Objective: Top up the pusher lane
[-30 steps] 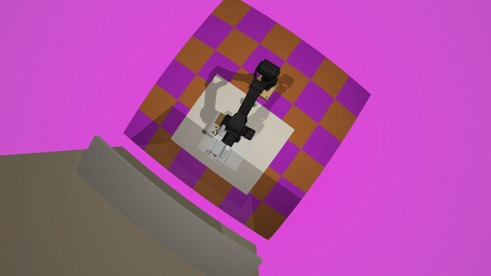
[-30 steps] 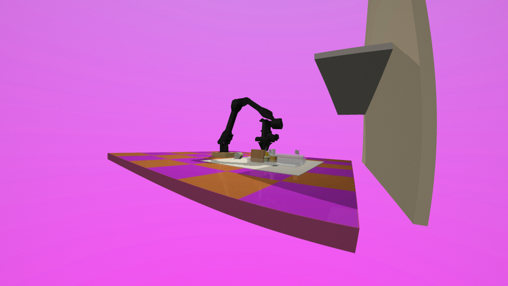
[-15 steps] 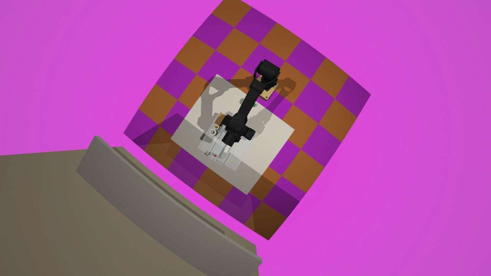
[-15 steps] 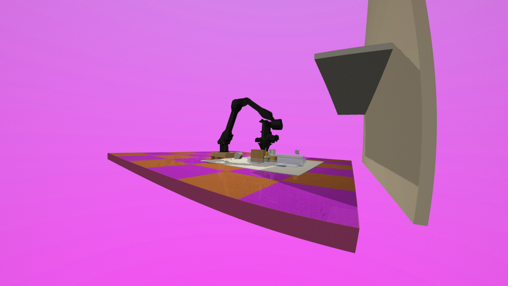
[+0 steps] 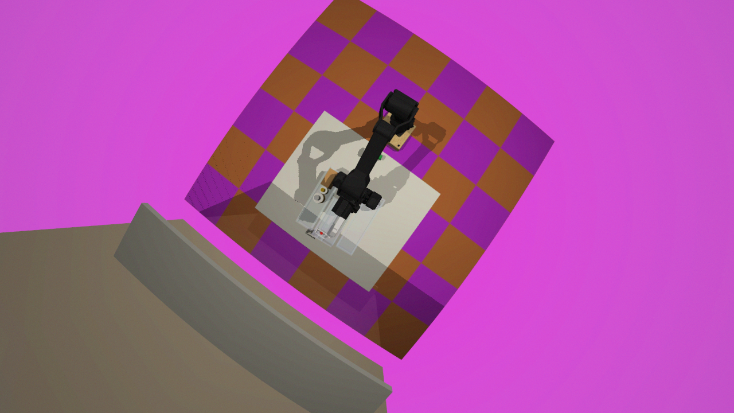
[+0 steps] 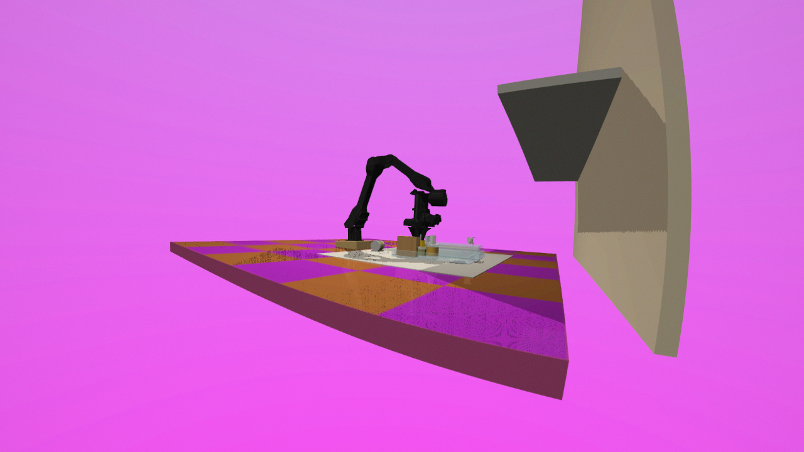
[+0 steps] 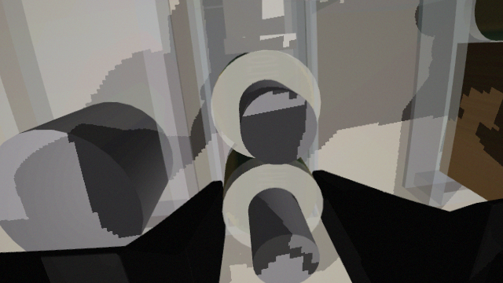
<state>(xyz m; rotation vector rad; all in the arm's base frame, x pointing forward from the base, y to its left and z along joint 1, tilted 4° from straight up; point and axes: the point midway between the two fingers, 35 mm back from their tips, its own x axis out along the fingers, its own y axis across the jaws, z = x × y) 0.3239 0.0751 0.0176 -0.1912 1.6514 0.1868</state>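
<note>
Right now the brown box is 120 mm to the right of my gripper tip and 40 mm ahead of it. From my gripper tip the other things lie so: clear lane rack: 140 mm ahead, 20 mm below, 10 mm to the left.
</note>
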